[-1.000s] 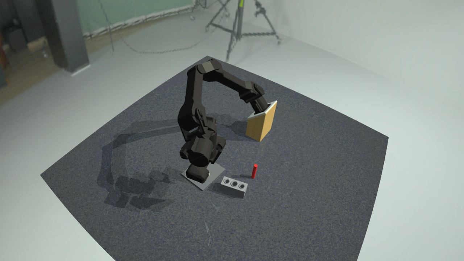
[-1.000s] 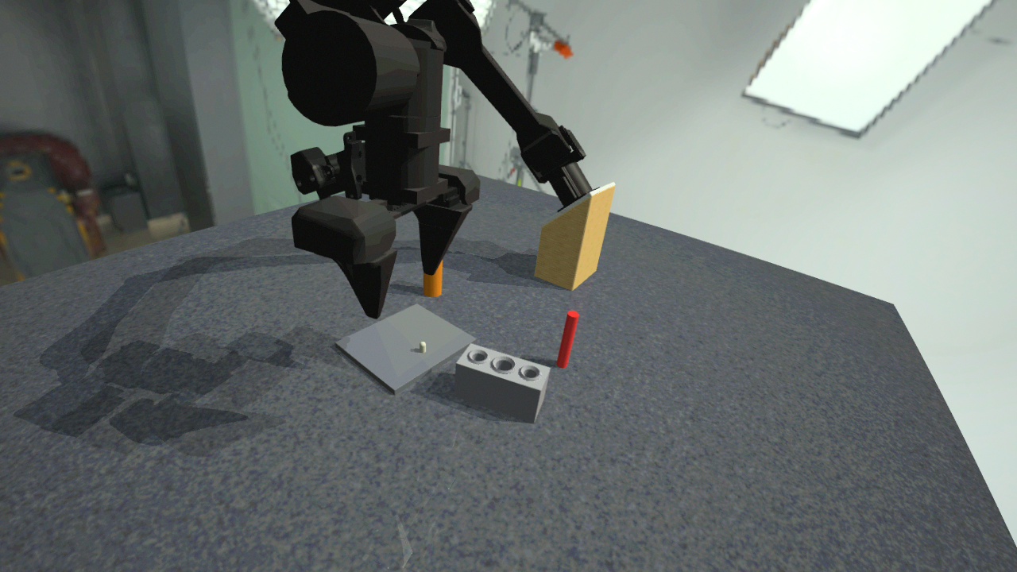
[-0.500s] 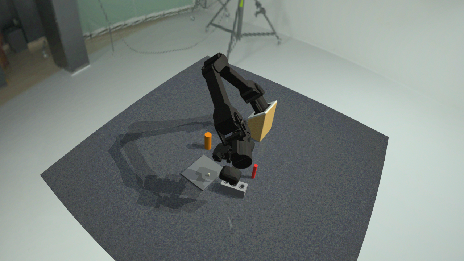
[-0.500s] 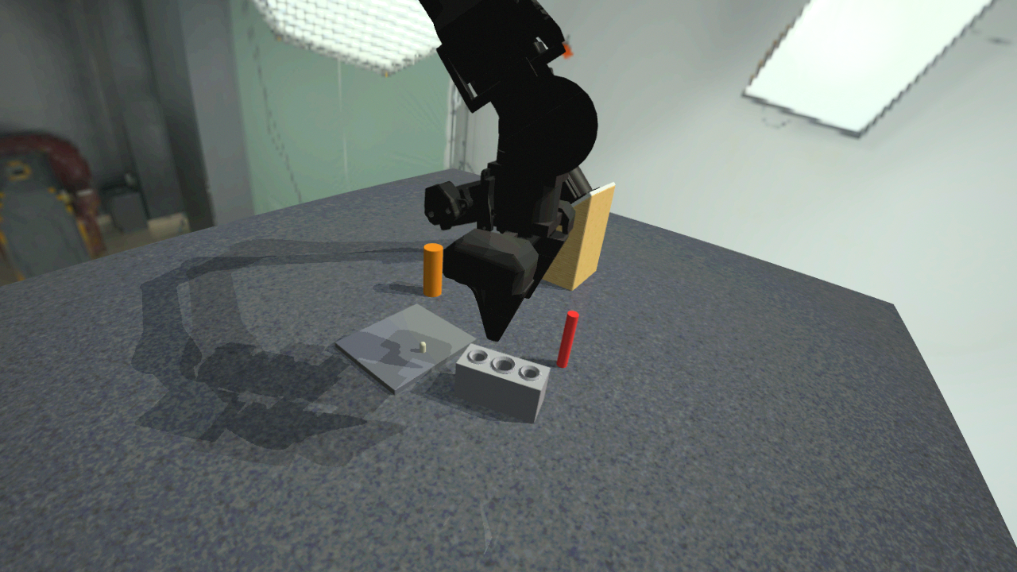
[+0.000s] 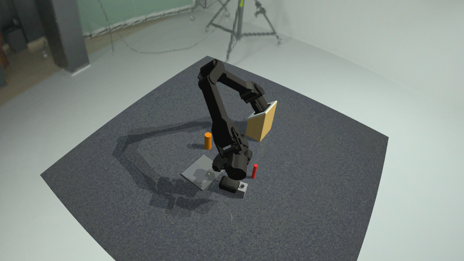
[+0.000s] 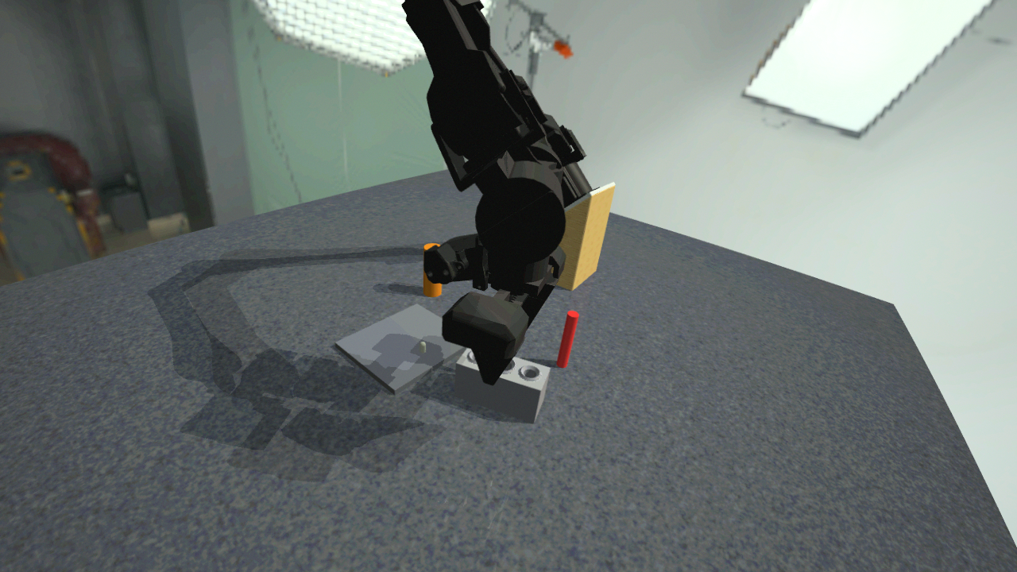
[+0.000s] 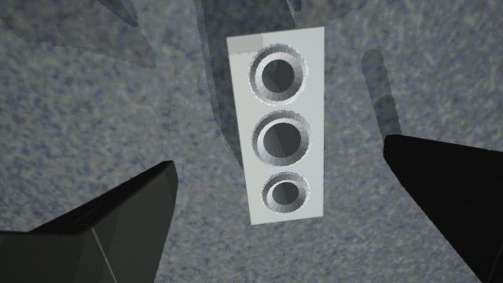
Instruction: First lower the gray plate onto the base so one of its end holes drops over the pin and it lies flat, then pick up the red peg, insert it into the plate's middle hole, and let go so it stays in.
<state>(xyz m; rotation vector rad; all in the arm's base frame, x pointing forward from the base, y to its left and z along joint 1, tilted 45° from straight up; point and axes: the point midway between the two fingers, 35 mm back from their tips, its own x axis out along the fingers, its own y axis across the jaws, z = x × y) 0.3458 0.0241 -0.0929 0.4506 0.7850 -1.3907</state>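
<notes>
The gray plate lies 30 mm below my gripper tip. Round my gripper tip: flat gray base: 130 mm to the right, 60 mm below; then orange cylinder: 220 mm to the right, 130 mm behind, 20 mm below; then red peg: 110 mm behind, 30 mm to the left, 20 mm below.
</notes>
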